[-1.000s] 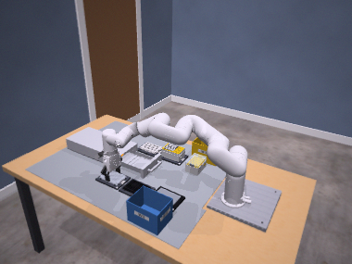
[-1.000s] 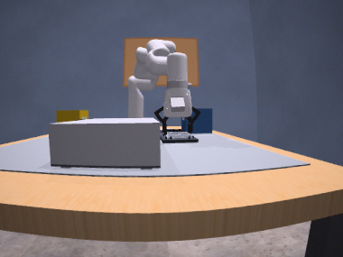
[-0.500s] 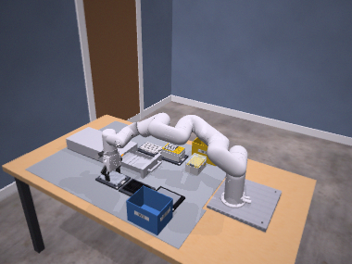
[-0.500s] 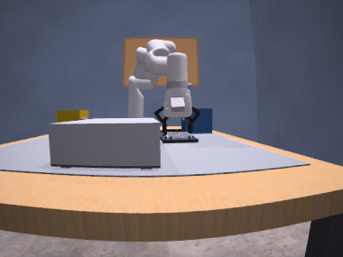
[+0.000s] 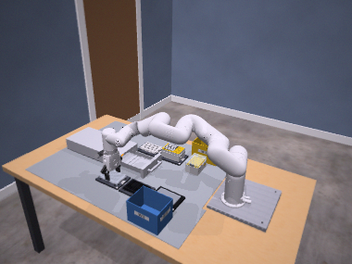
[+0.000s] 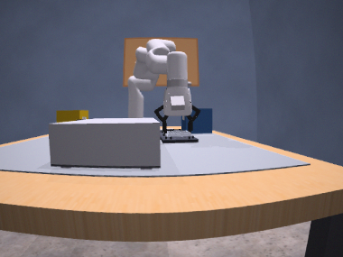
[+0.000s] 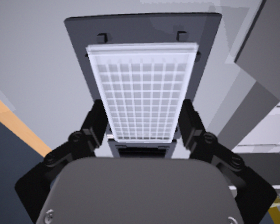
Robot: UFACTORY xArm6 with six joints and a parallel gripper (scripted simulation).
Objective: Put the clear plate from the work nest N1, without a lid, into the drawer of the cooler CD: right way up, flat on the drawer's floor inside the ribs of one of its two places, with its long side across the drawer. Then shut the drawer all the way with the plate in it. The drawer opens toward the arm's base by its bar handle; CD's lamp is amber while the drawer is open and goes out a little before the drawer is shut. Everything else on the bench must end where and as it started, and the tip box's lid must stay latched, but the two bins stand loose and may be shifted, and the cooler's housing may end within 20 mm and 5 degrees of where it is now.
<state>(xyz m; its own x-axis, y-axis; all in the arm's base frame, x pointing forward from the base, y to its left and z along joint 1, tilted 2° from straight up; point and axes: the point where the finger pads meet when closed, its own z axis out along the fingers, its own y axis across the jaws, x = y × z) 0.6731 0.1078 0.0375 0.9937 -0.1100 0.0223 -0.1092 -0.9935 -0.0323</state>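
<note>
Now: the work nest N1 30 mm below my hand. The rest, counted from my hand: cooler CD (200 mm to the right, 100 mm ahead); then drawer (190 mm to the right, 40 mm behind, 10 mm below); then clear plate (10 mm below).
</note>
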